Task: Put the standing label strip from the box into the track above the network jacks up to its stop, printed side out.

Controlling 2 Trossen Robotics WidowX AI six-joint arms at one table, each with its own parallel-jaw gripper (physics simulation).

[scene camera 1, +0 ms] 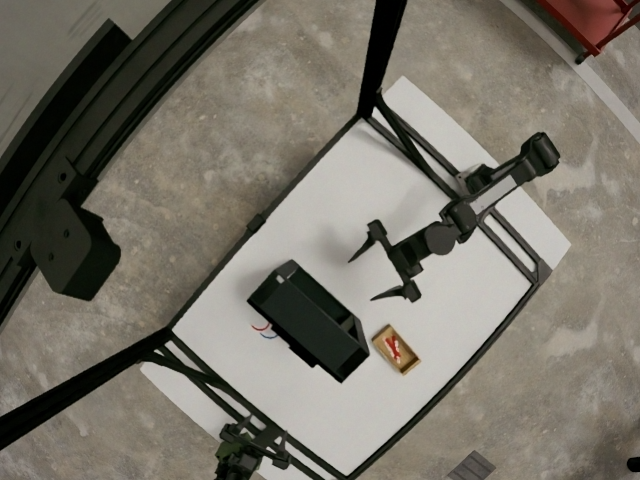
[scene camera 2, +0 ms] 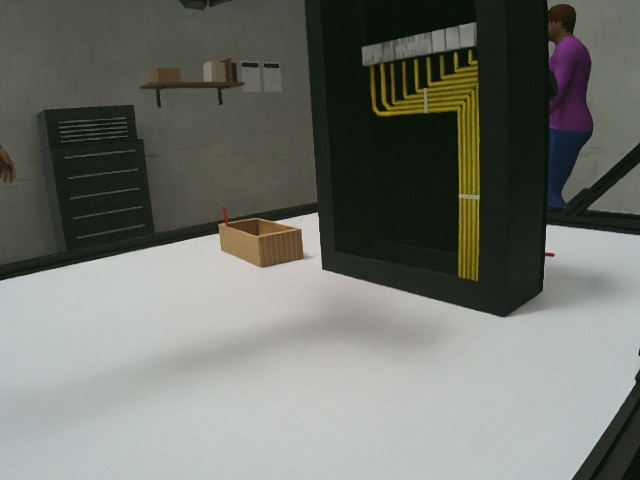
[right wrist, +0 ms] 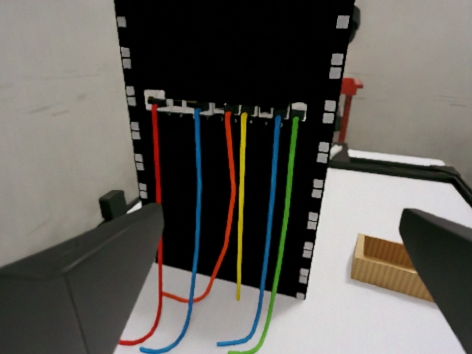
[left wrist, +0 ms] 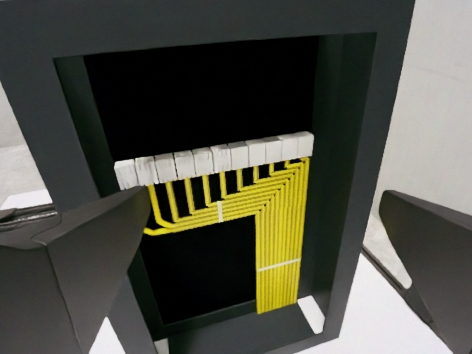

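Where they show: left gripper, fingertip midpoint: point(scene camera 1: 359, 281) point(left wrist: 264, 199); right gripper, fingertip midpoint: point(scene camera 1: 270, 421) point(right wrist: 279, 216); left arm's base, origin of the base link: point(scene camera 1: 477, 184).
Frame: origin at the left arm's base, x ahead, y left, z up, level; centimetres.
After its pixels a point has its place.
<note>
A red and white piece point(scene camera 1: 393, 348) {x 42.8, y 30.5, z -2.9 cm} lies in the small tan box point(scene camera 1: 412, 365) {x 40.2, y 36.9, z 0.6 cm} point(scene camera 2: 281, 248) {x 43.8, y 24.0, z -1.4 cm} point(right wrist: 387, 275) {x 46.1, y 29.5, z -1.0 cm}; a red end point(scene camera 2: 224, 215) {x 38.0, y 34.3, z 2.4 cm} stands above the box's far corner in scene camera 2. Whether this is the label strip, and its printed side, cannot be made out. The network jacks point(right wrist: 266, 111) {x 58.1, y 14.4, z 22.6 cm} run across the black panel point(right wrist: 225, 60) {x 59.7, y 9.8, z 27.7 cm}, cords plugged in; the track above them is not distinguishable. My left gripper point(scene camera 1: 360, 280) {x 42.8, y 4.9, z 28.7 cm} point(left wrist: 264, 199) {x 42.8, y 4.9, z 28.7 cm} is open and empty, facing the housing's open back. My right gripper point(scene camera 1: 268, 424) {x 77.1, y 26.7, z 23.5 cm} point(right wrist: 279, 216) {x 77.1, y 26.7, z 23.5 cm} is open and empty, facing the jack side.
The tall dark housing point(scene camera 1: 310, 320) {x 54.6, y 6.5, z 36.5 cm} point(scene camera 2: 522, 206) {x 58.8, y -4.6, z 6.3 cm} point(left wrist: 369, 150) {x 55.6, y -4.0, z 24.7 cm} stands beside the box. Yellow cables point(scene camera 2: 468, 155) {x 59.8, y 4.3, z 10.6 cm} point(left wrist: 280, 240) {x 60.4, y 2.6, z 10.4 cm} run down inside from white blocks point(scene camera 2: 421, 43) {x 57.5, y 9.1, z 23.0 cm} point(left wrist: 215, 159) {x 57.4, y 9.2, z 23.2 cm}. Red, blue, yellow and green cords point(right wrist: 285, 215) {x 59.5, y 18.6, z 11.6 cm} hang before the panel. Dark frame rails edge the table point(scene camera 1: 444, 289) {x 22.1, y 22.4, z -3.6 cm}.
</note>
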